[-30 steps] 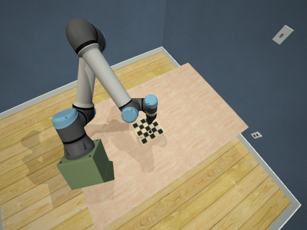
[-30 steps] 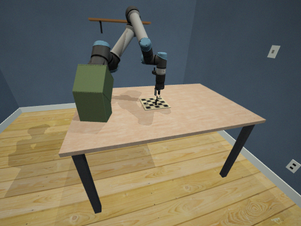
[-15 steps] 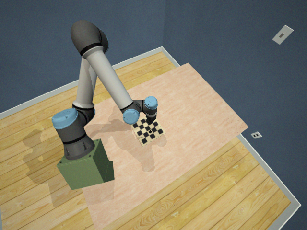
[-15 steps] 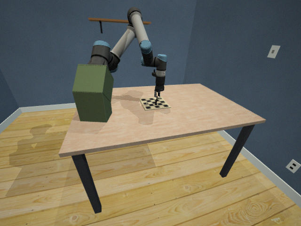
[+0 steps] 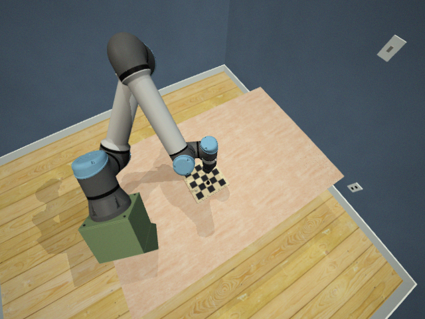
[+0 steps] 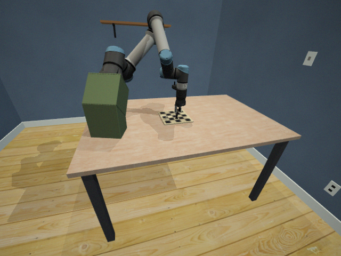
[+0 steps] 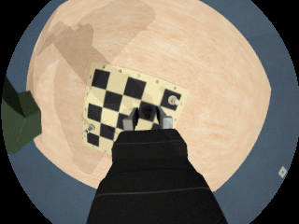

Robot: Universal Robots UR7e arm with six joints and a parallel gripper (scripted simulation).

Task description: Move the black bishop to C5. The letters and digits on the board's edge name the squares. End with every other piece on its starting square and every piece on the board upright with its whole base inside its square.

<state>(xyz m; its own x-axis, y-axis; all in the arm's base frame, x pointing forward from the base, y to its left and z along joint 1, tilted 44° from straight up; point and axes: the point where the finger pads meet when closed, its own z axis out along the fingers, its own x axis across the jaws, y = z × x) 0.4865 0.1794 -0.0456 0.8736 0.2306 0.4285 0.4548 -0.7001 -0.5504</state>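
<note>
The chessboard is 3 cm behind my hand, 5 cm to the right of it and 4 cm below it.
</note>
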